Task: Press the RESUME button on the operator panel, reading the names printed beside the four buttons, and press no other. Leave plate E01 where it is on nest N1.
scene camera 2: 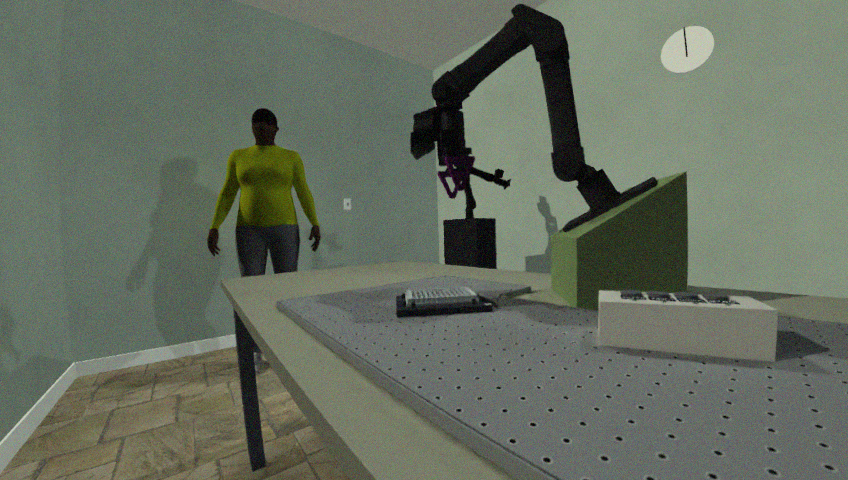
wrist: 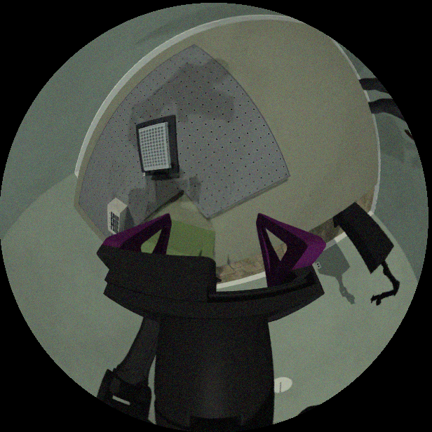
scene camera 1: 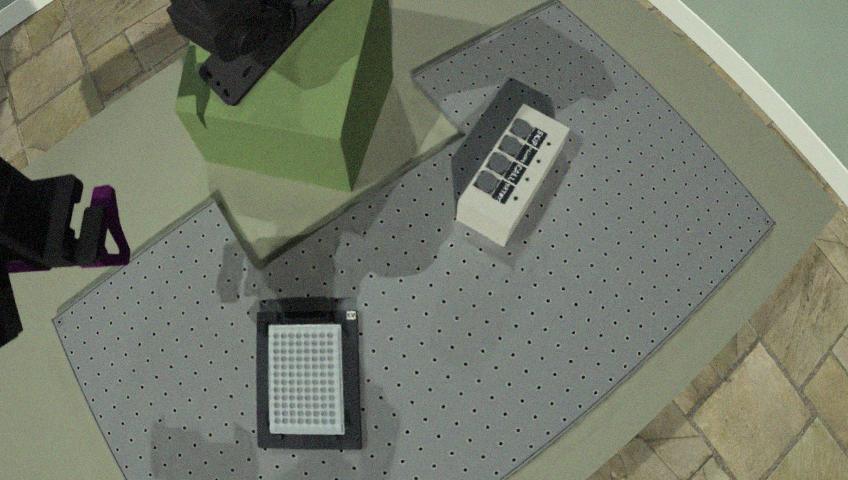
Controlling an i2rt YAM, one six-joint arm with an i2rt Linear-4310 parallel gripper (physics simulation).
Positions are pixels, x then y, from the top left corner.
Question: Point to a plate E01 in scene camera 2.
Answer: At 456, 295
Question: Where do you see a white operator panel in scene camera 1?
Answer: At 495, 215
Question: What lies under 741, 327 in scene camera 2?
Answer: A white operator panel.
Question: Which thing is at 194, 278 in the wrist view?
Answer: My gripper.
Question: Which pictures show my gripper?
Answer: Scene camera 2, the wrist view and scene camera 1: all of them.
